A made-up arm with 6 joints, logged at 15 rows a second.
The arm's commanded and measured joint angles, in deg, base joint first. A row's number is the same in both.
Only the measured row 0 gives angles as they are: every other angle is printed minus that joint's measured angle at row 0.
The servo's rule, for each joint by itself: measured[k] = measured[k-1] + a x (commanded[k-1-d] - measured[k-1]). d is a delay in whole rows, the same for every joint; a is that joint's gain. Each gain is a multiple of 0.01, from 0.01 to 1. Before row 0 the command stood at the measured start. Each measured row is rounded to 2 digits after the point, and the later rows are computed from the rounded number. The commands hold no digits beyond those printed.
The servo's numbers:
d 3
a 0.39 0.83 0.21 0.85 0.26 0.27
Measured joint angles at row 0:
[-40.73 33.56 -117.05 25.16 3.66 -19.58]
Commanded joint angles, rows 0 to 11:
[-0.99 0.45 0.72 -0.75 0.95 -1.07]
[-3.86 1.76 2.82 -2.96 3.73 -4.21]
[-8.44 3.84 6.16 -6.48 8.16 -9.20]
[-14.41 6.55 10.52 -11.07 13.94 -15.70]
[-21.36 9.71 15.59 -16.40 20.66 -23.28]
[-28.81 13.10 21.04 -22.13 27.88 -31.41]
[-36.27 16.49 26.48 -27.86 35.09 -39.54]
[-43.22 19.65 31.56 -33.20 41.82 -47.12]
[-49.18 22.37 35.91 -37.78 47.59 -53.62]
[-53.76 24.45 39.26 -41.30 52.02 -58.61]
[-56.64 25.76 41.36 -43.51 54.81 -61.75]
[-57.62 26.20 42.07 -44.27 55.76 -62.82]
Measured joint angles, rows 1 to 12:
[0.00 0.00 0.00 0.00 0.00 0.00]
[0.00 0.00 0.00 0.00 0.00 0.00]
[0.00 0.00 0.00 0.00 0.00 0.00]
[-0.39 0.37 0.15 -0.64 0.25 -0.29]
[-1.74 1.52 0.71 -2.61 1.15 -1.35]
[-4.35 3.45 1.85 -5.90 2.97 -3.47]
[-8.27 6.02 3.67 -10.29 5.82 -6.77]
[-13.38 9.08 6.17 -15.48 9.68 -11.23]
[-19.40 12.42 9.29 -21.13 14.41 -16.68]
[-25.98 15.80 12.90 -26.85 19.79 -22.85]
[-32.70 19.00 16.82 -32.25 25.52 -29.40]
[-39.13 21.80 20.83 -36.95 31.26 -35.94]

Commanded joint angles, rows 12 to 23:
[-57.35 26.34 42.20 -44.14 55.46 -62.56]
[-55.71 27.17 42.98 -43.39 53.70 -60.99]
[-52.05 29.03 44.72 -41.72 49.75 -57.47]
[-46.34 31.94 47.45 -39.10 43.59 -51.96]
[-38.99 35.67 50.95 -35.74 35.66 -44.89]
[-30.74 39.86 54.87 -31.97 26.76 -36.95]
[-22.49 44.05 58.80 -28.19 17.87 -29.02]
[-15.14 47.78 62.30 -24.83 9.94 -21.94]
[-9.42 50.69 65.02 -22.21 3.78 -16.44]
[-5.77 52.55 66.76 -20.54 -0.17 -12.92]
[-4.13 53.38 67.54 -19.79 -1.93 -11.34]
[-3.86 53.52 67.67 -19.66 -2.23 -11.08]
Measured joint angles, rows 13 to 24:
[-44.84 24.00 24.70 -40.65 36.66 -42.06]
[-49.44 25.46 28.20 -43.08 41.38 -47.38]
[-52.63 26.07 31.11 -44.09 45.12 -51.55]
[-54.47 26.29 33.44 -44.13 47.81 -54.52]
[-54.95 27.02 35.44 -43.50 49.34 -56.27]
[-53.82 28.69 37.39 -41.99 49.45 -56.59]
[-50.90 31.39 39.50 -39.53 47.93 -55.34]
[-46.26 34.94 41.90 -36.31 44.74 -52.52]
[-40.21 39.02 44.62 -32.62 40.07 -48.32]
[-33.30 43.19 47.60 -28.85 34.30 -43.11]
[-26.22 47.00 50.69 -25.43 27.97 -37.39]
[-19.67 50.06 53.70 -22.69 21.68 -31.73]

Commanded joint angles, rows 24 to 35:
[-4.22 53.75 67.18 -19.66 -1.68 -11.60]
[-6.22 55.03 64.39 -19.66 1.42 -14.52]
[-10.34 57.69 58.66 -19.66 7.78 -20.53]
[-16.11 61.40 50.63 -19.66 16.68 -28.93]
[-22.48 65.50 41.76 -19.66 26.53 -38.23]
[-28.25 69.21 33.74 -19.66 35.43 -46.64]
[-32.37 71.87 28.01 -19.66 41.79 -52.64]
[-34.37 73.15 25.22 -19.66 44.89 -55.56]
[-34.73 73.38 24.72 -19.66 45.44 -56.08]
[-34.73 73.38 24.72 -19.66 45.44 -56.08]
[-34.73 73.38 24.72 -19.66 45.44 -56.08]
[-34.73 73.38 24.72 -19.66 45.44 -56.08]
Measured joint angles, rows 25 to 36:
[-14.25 52.13 56.44 -20.86 16.00 -26.65]
[-10.30 53.17 58.77 -19.95 11.34 -22.52]
[-7.79 53.46 60.64 -19.70 7.81 -19.43]
[-6.40 53.70 62.01 -19.67 5.34 -17.32]
[-6.33 54.80 62.51 -19.66 4.32 -16.56]
[-7.89 57.20 61.70 -19.66 5.22 -17.63]
[-11.10 60.69 59.38 -19.66 8.20 -20.68]
[-15.54 64.68 55.68 -19.66 12.97 -25.42]
[-20.50 68.44 51.07 -19.66 18.81 -31.15]
[-25.13 71.29 46.23 -19.66 24.78 -36.95]
[-28.73 72.83 41.82 -19.66 30.01 -41.97]
[-31.07 73.29 38.23 -19.66 34.02 -45.78]

